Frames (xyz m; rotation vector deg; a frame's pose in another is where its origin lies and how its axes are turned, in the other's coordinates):
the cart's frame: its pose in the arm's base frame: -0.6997 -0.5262 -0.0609 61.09 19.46 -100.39
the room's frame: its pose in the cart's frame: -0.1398 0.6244 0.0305 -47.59 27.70 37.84
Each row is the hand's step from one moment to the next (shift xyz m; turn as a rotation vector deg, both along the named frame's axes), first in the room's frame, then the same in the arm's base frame.
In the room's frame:
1: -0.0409 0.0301 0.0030 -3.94 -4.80 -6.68
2: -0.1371 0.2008 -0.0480 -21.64 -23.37 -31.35
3: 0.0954 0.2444 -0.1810 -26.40 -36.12 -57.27
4: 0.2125 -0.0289 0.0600 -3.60 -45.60 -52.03
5: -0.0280 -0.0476 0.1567 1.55 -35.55 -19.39
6: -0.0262 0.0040 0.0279 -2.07 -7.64 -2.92
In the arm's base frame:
1: 0.0017 0.0209 0.0464 -8.27 3.59 -1.39
2: 0.0587 0.1717 0.1688 -41.13 16.95 -4.25
3: 0.1666 0.2645 -0.0623 -63.11 32.25 -16.08
4: 0.1157 -0.1018 -0.1607 -55.94 18.86 -36.25
5: 0.0085 -0.1499 0.0711 -33.24 -3.49 -22.92
6: -0.0006 -0.0163 0.0349 -7.97 -1.36 -2.42

